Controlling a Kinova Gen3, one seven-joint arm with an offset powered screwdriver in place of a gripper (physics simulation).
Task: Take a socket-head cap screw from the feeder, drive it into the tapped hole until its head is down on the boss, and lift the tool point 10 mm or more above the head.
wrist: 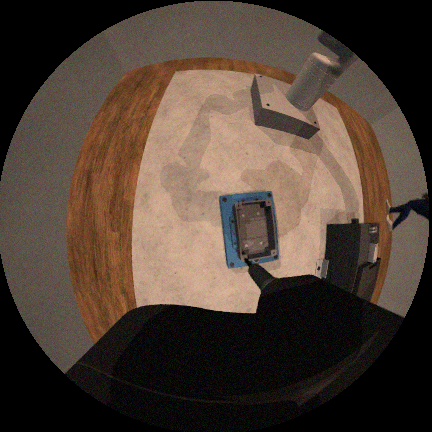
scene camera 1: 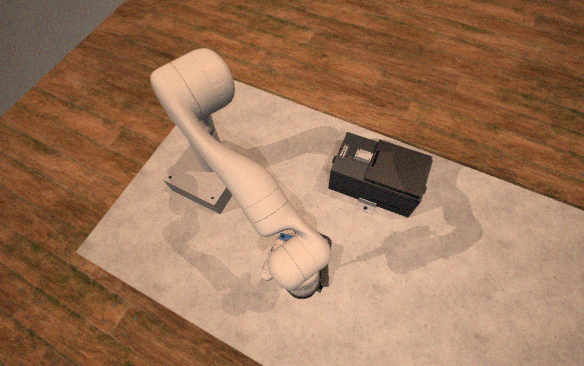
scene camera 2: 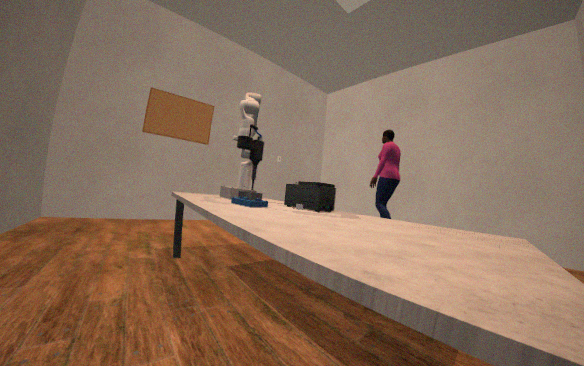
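The powered screwdriver [scene camera 2: 253,188] [wrist: 247,260] points down, with its tip at the lower-left corner boss of the open grey housing [scene camera 2: 249,195] [wrist: 239,227] in the wrist view. The tip covers that corner's hole. Whether a screw is on the bit, or a head sits on the boss, is too small to tell. The housing sits on a blue fixture plate [scene camera 2: 249,203] [wrist: 227,240]. In scene camera 1 the arm hides the tip and housing. The black feeder [scene camera 1: 400,170] [scene camera 2: 310,196] [wrist: 342,255] stands apart, with a small light bracket [scene camera 1: 366,205] [scene camera 2: 299,206] [wrist: 322,268] on its side.
The grey base block [scene camera 1: 197,190] [scene camera 2: 230,191] [wrist: 282,120] carries the arm [scene camera 1: 250,185] [scene camera 2: 249,110] at one end of the pale table [scene camera 1: 425,310] [scene camera 2: 375,245] [wrist: 175,275]. A person in a pink top [scene camera 2: 389,160] stands beyond the table. Arm shadows lie across the table.
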